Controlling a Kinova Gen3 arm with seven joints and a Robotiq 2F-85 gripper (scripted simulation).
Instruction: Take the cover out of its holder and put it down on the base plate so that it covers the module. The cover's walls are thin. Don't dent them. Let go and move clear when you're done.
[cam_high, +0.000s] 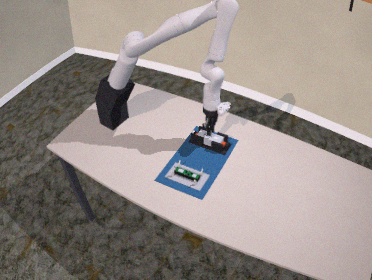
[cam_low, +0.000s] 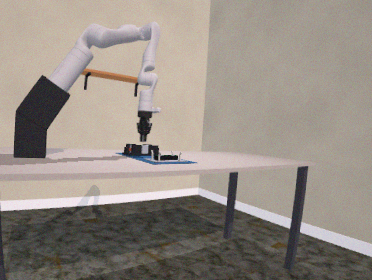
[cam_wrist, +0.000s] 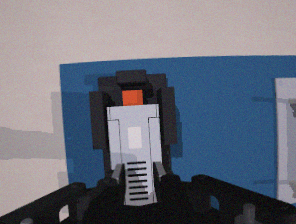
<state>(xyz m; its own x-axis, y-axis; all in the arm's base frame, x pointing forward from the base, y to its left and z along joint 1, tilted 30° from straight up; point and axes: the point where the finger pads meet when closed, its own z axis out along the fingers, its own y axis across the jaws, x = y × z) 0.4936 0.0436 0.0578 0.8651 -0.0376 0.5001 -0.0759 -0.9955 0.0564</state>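
Right now my hand is 60 mm above the light grey cover.
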